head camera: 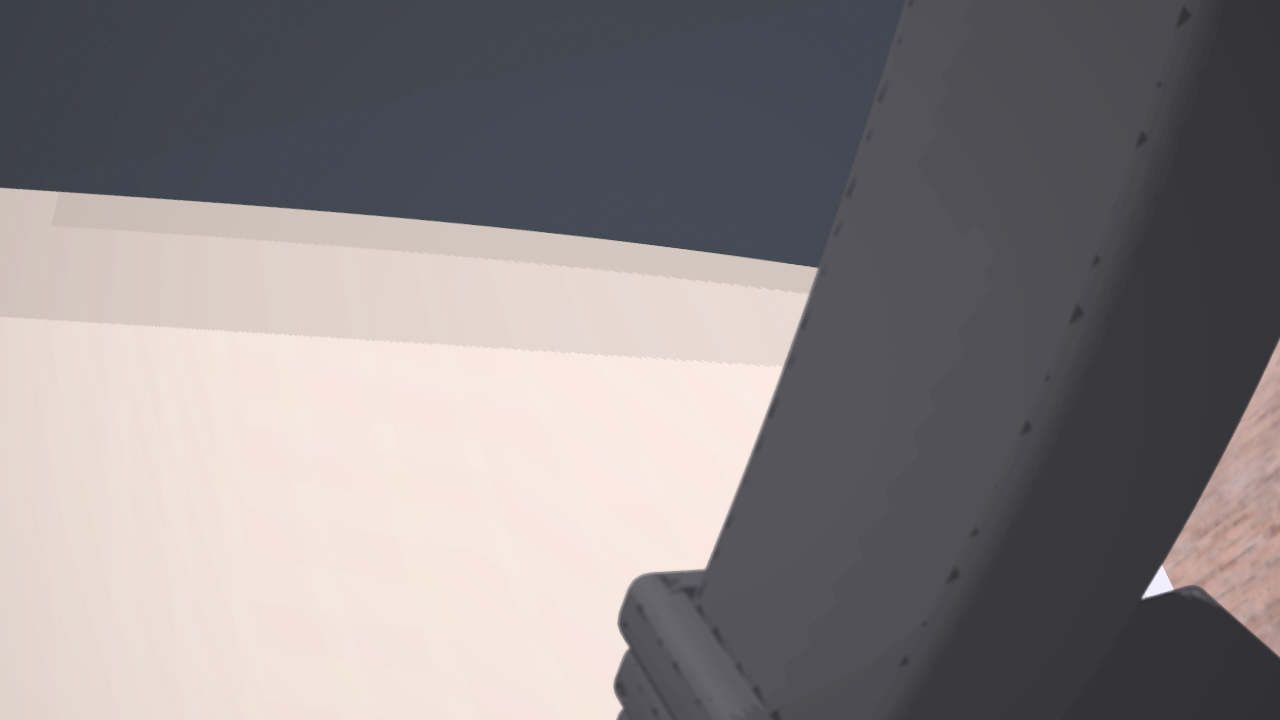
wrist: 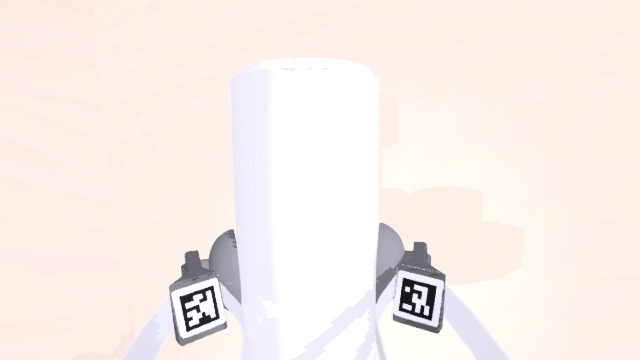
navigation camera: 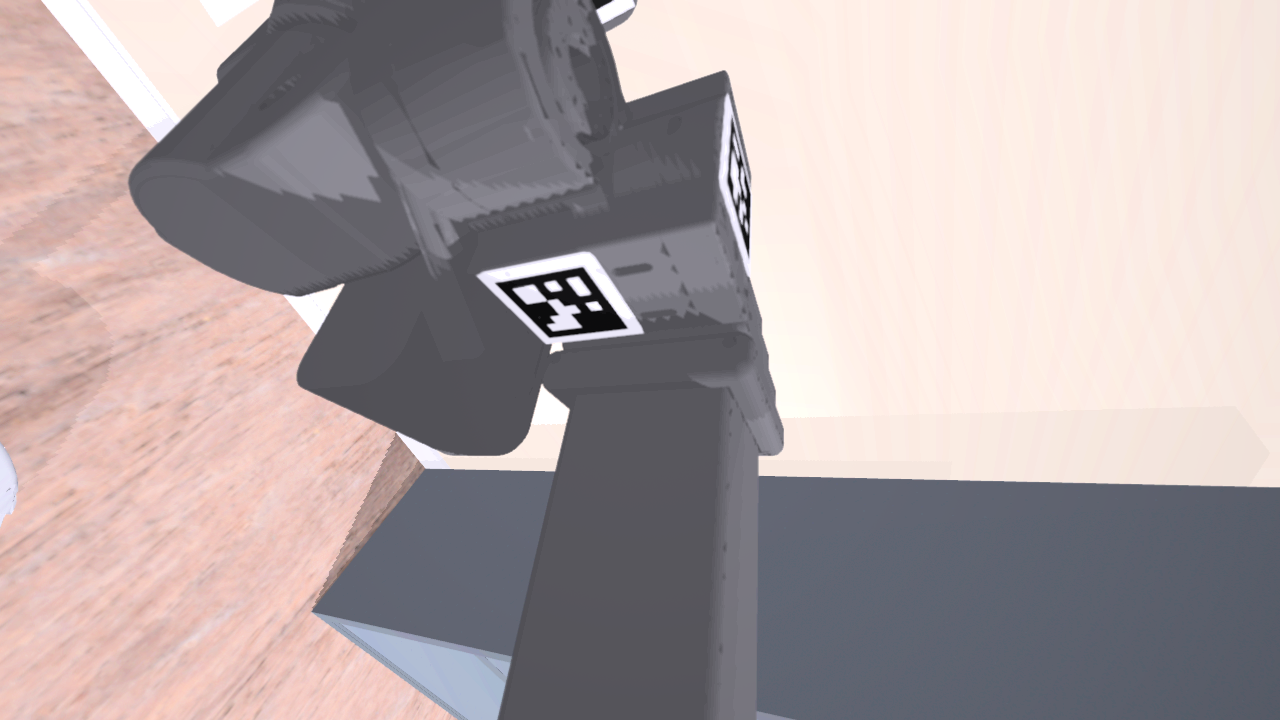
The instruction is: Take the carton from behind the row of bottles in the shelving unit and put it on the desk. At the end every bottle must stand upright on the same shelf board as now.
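Places are measured from the robot's base along level axes (x ahead, y left, z up), in metres.
Pixels of known places: gripper, between the fingertips: (wrist: 307,253).
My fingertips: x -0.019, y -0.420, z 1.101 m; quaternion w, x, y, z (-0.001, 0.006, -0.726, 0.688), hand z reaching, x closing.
Behind a point stands the place of what it marks.
My gripper (wrist: 307,253) @(x -0.019, y -0.420, z 1.101 m) is shut on a white, rounded, cylinder-like thing (wrist: 315,165) @(x -0.022, y -0.370, z 1.156 m) in the wrist view. Its two dark fingertips press on either side, and its far end points up the view. It is overexposed, so I cannot tell whether it is the carton or a bottle. A dark blue-grey panel, probably the side of the shelving unit (head camera: 402,107) @(x -0.989, y -0.238, z 1.076 m) (navigation camera: 1002,591) @(x -0.961, y -0.172, z 1.465 m), shows in the head and navigation views, with a pale blue part at its lower left in the navigation view. The row of bottles and the desk cannot be made out.
A cream wall (head camera: 402,501) @(x -0.725, y -0.527, z 1.073 m) (navigation camera: 984,223) @(x -0.563, y -0.594, z 1.453 m) meets the dark panel. My dark arm (head camera: 921,313) @(x -0.105, y -0.051, z 1.224 m) (navigation camera: 644,555) @(x -0.081, y -0.068, z 1.208 m) crosses in front of the panel, with the wrist (navigation camera: 662,179) @(x -0.040, y -0.134, z 1.219 m) before the wall. Brownish floor (head camera: 1244,519) @(x -0.482, y -0.440, z 0.000 m) (navigation camera: 179,537) @(x -0.530, y -0.069, z 0.000 m) lies beyond a white wall-base strip. Shadows fall on the wall.
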